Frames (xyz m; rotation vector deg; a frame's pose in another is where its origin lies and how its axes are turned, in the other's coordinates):
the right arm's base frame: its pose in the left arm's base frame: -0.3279 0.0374 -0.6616 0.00 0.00 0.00
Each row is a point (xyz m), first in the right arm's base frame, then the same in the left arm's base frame.
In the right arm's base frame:
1: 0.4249 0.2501 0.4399
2: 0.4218 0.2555 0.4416
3: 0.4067 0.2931 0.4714
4: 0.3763 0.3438 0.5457
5: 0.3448 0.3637 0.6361
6: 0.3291 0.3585 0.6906
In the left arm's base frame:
1: 0.0970 0.2875 -0.2217
2: 0.0939 0.2929 -0.2200
3: 0.0788 0.3305 -0.1902
4: 0.0484 0.3812 -0.1159
5: 0.0169 0.4011 -0.0255
6: 0.0012 0.3959 0.0290

